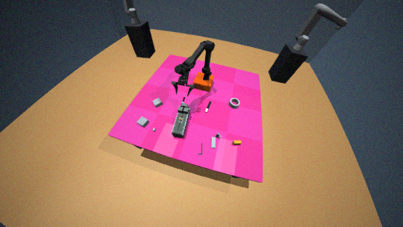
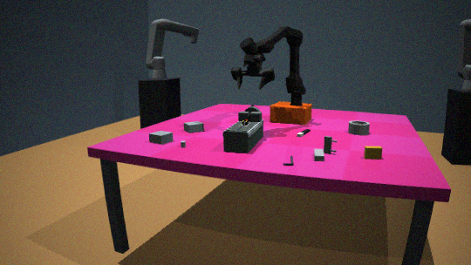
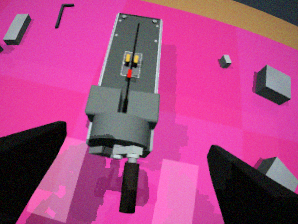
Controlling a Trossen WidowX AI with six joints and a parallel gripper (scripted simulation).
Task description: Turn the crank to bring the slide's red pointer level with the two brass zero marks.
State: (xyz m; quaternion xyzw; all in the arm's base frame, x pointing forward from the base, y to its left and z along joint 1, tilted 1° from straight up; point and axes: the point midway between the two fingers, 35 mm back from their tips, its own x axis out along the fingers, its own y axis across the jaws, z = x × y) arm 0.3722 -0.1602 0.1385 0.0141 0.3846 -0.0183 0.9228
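My gripper tip is 120 mm short of the red pointer, 120 mm above it and 20 mm to the right of it. From my gripper tip the other things lie so: small cube 250 mm ahead, 190 mm to the right, 190 mm below; then black-and-white stick 230 mm to the left, 190 mm below, 60 mm behind; then dark crank handle 90 mm below, 30 mm behind.
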